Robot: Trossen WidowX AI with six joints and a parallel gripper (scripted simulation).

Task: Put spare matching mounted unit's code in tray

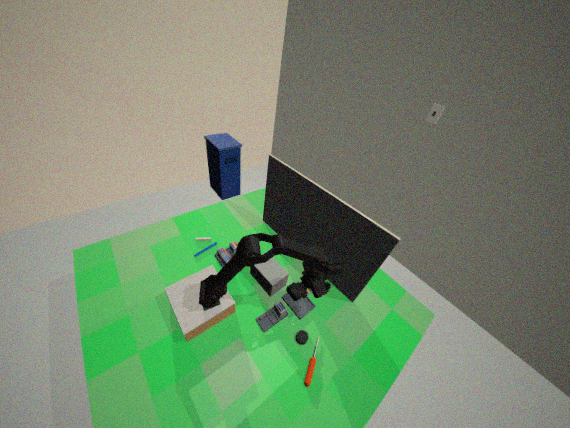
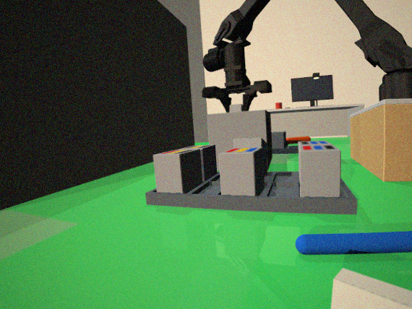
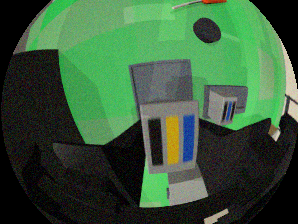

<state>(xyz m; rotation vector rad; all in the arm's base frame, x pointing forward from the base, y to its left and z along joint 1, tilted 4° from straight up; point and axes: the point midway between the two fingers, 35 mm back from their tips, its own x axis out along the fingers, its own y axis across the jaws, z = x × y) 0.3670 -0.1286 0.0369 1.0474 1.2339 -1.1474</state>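
Now: gripper tip 80 mm above the flat grey tray and 10 mm past it. Round my gripper tip: grey spare (30 mm above); grey mounted unit (180 mm to the left, 90 mm behind, 40 mm below); black disc (130 mm to the right, 80 mm below, 80 mm behind).
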